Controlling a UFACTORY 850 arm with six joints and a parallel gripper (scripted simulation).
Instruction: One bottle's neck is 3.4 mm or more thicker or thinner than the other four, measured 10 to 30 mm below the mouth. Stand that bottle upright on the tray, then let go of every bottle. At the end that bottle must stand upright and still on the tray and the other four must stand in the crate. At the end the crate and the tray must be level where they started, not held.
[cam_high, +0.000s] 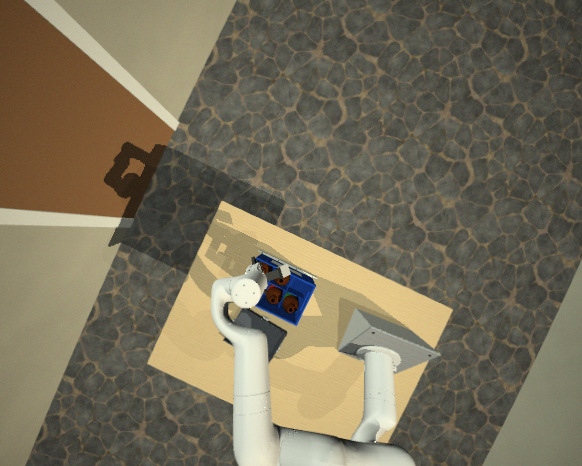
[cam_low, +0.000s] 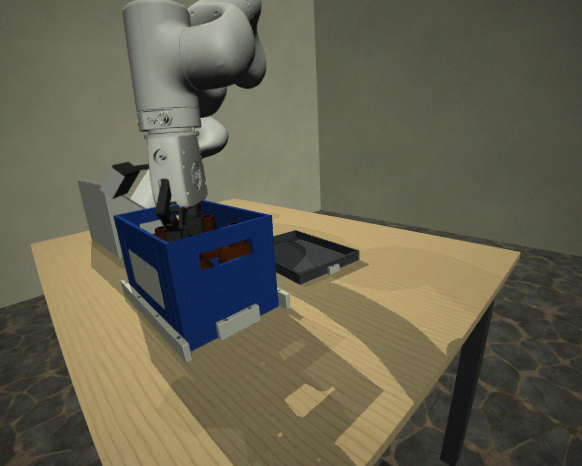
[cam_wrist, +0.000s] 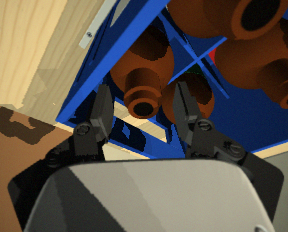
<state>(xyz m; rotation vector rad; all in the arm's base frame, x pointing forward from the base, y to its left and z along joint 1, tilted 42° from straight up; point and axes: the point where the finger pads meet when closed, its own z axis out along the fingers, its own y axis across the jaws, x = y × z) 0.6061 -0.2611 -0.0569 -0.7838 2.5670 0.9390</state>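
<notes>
Now: the blue crate 80 mm below my hand, 80 mm behind it and 60 mm to the left of it. Also, from my hand: brown bottle: 160 mm behind, 110 mm to the left, 70 mm below; then dark tray: 340 mm to the left, 150 mm below, 50 mm behind.
</notes>
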